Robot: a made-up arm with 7 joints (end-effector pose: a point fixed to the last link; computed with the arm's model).
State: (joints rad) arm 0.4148 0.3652 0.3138 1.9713 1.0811 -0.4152 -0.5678
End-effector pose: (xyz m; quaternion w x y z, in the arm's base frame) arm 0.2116 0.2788 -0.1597 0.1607 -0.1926 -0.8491 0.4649
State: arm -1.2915 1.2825 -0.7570 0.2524 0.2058 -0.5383 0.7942
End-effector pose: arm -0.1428 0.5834 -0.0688 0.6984 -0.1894 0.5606 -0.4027
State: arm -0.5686 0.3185 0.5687 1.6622 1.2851 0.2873 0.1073
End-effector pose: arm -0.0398 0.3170 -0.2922 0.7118 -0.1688 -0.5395 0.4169
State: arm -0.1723 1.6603 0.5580 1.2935 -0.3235 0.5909 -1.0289
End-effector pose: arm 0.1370 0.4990 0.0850 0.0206 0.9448 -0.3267 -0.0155
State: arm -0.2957 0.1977 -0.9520 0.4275 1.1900 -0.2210 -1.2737
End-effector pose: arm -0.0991 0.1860 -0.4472 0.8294 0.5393 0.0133 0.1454
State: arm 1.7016 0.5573 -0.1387 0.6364 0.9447 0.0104 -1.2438
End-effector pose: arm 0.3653 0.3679 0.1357 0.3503 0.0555 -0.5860 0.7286
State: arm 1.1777 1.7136 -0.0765 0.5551 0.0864 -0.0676 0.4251
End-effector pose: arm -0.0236 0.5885 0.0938 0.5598 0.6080 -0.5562 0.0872
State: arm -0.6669 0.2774 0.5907 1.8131 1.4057 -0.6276 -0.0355
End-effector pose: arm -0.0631 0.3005 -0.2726 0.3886 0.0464 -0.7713 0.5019
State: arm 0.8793 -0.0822 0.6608 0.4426 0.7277 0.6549 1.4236
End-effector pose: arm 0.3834 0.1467 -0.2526 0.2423 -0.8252 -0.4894 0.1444
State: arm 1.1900 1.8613 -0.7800 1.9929 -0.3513 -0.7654 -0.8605
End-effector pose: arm 0.0504 0.4225 0.0829 0.1610 -0.3999 0.7609 0.4850
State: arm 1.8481 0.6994 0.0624 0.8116 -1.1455 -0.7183 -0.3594
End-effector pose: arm 0.2779 0.4228 0.1902 0.0757 -0.7013 0.7033 0.0884
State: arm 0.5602 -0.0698 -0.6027 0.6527 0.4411 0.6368 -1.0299
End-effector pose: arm 0.2932 0.0641 -0.3285 0.8850 0.3611 -0.2932 -0.0221
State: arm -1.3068 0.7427 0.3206 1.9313 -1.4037 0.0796 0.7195
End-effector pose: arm -0.1289 0.3596 -0.1706 0.5222 0.1788 0.1421 -0.8217
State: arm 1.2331 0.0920 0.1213 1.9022 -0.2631 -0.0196 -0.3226
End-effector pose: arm 0.3013 0.1873 0.0410 0.0348 -0.1908 0.9611 -0.1967
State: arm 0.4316 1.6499 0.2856 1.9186 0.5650 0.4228 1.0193
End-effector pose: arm 0.0957 0.4126 0.1106 0.6042 0.1885 -0.5028 -0.5888
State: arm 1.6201 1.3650 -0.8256 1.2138 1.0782 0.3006 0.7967
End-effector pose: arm 0.1709 0.4897 0.1023 0.5669 -0.0290 -0.7775 -0.2706
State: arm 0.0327 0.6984 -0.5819 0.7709 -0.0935 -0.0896 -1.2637
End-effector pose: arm 0.0978 0.3768 -0.3606 0.5558 0.6570 -0.4811 -0.1673
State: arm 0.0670 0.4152 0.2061 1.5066 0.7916 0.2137 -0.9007
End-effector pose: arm 0.1633 0.3064 -0.2803 0.6853 0.2320 -0.5107 0.4645
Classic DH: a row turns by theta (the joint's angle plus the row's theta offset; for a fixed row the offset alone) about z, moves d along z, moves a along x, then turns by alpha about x. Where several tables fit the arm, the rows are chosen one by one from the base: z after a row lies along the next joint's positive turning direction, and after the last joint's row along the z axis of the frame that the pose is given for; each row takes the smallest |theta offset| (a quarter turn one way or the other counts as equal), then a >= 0, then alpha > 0; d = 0 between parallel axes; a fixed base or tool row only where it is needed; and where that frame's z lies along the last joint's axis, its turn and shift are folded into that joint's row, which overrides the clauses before.
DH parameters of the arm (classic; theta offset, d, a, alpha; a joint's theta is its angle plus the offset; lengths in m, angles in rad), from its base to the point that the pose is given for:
base (fixed): 0 0 0 1.5708
joint 1: 1.5708 -0.1454 0 1.5708
joint 2: 1.5708 0 0 1.5708
joint 3: 1.5708 -0.3214 0 1.5708
joint 4: 0 0 0 -1.5708
joint 5: 0 -0.1476 0 -1.5708
joint 6: -1.5708 0 0 1.5708
joint 7: 1.5708 0 0 1.5708
tool (fixed): -1.5708 0 0 0

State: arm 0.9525 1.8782 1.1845 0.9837 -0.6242 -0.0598 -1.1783
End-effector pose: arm -0.1610 0.4952 0.1713 0.4774 -0.7081 0.1787 -0.4887
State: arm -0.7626 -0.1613 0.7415 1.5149 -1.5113 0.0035 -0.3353
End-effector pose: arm -0.1572 0.1907 -0.3219 0.7041 0.5573 -0.0969 -0.4293
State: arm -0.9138 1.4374 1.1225 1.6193 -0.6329 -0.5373 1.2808
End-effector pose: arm 0.1102 0.4745 0.0043 0.4901 0.2891 0.0804 -0.8184
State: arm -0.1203 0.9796 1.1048 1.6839 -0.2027 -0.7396 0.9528
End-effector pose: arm 0.0581 0.4714 -0.0685 0.3687 0.4972 -0.5035 -0.6028
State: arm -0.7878 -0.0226 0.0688 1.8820 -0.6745 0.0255 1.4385
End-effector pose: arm -0.0970 0.1488 -0.2943 0.7500 -0.3852 -0.1808 -0.5065
